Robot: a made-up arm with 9 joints. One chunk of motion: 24 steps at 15 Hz.
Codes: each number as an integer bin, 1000 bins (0 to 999) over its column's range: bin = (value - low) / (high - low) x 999, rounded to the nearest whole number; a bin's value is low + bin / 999 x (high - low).
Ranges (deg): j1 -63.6..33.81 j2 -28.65..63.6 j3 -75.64..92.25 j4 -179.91..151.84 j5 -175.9..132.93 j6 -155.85..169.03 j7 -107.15..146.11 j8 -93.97..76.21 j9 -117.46..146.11
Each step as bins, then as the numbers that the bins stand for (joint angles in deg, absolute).
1 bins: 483 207 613 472 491 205 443 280 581
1 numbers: -16.50 -9.54 27.38 -23.17 -24.11 -89.18 5.16 -46.27 35.83
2 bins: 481 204 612 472 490 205 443 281 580
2 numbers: -16.70 -9.81 27.21 -23.17 -24.42 -89.18 5.16 -46.10 35.56
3 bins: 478 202 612 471 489 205 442 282 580
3 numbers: -16.99 -10.00 27.21 -23.50 -24.73 -89.18 4.90 -45.93 35.56
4 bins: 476 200 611 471 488 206 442 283 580
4 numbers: -17.19 -10.18 27.04 -23.50 -25.04 -88.86 4.90 -45.76 35.56
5 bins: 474 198 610 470 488 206 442 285 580
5 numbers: -17.38 -10.37 26.88 -23.83 -25.04 -88.86 4.90 -45.42 35.56
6 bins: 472 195 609 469 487 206 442 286 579
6 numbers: -17.58 -10.64 26.71 -24.16 -25.35 -88.86 4.90 -45.25 35.30
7 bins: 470 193 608 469 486 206 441 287 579
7 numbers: -17.77 -10.83 26.54 -24.16 -25.66 -88.86 4.65 -45.08 35.30
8 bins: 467 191 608 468 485 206 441 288 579
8 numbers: -18.06 -11.01 26.54 -24.50 -25.97 -88.86 4.65 -44.91 35.30
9 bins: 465 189 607 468 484 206 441 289 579
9 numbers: -18.26 -11.20 26.37 -24.50 -26.28 -88.86 4.65 -44.74 35.30
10 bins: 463 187 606 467 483 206 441 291 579
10 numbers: -18.45 -11.38 26.20 -24.83 -26.59 -88.86 4.65 -44.40 35.30
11 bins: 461 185 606 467 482 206 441 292 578
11 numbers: -18.65 -11.57 26.20 -24.83 -26.89 -88.86 4.65 -44.23 35.04
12 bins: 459 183 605 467 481 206 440 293 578
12 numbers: -18.84 -11.75 26.04 -24.83 -27.20 -88.86 4.40 -44.06 35.04
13 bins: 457 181 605 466 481 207 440 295 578
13 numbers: -19.04 -11.94 26.04 -25.16 -27.20 -88.53 4.40 -43.72 35.04
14 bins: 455 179 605 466 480 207 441 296 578
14 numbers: -19.23 -12.12 26.04 -25.16 -27.51 -88.53 4.65 -43.55 35.04
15 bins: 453 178 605 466 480 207 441 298 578
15 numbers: -19.43 -12.21 26.04 -25.16 -27.51 -88.53 4.65 -43.21 35.04
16 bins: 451 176 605 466 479 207 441 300 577
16 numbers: -19.62 -12.40 26.04 -25.16 -27.82 -88.53 4.65 -42.86 34.77
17 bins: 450 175 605 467 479 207 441 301 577
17 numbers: -19.72 -12.49 26.04 -24.83 -27.82 -88.53 4.65 -42.69 34.77
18 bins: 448 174 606 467 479 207 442 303 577
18 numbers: -19.92 -12.58 26.20 -24.83 -27.82 -88.53 4.90 -42.35 34.77
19 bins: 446 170 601 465 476 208 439 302 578
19 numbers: -20.11 -12.95 25.36 -25.49 -28.75 -88.21 4.14 -42.52 35.04
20 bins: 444 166 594 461 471 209 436 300 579
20 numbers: -20.31 -13.32 24.19 -26.82 -30.30 -87.88 3.38 -42.86 35.30
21 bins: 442 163 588 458 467 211 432 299 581
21 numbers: -20.50 -13.60 23.18 -27.82 -31.53 -87.23 2.37 -43.04 35.83
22 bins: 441 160 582 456 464 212 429 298 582
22 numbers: -20.60 -13.88 22.17 -28.48 -32.46 -86.91 1.61 -43.21 36.09
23 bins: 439 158 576 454 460 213 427 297 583
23 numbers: -20.79 -14.06 21.16 -29.14 -33.70 -86.58 1.10 -43.38 36.36
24 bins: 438 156 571 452 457 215 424 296 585
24 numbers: -20.89 -14.24 20.32 -29.81 -34.62 -85.93 0.34 -43.55 36.88
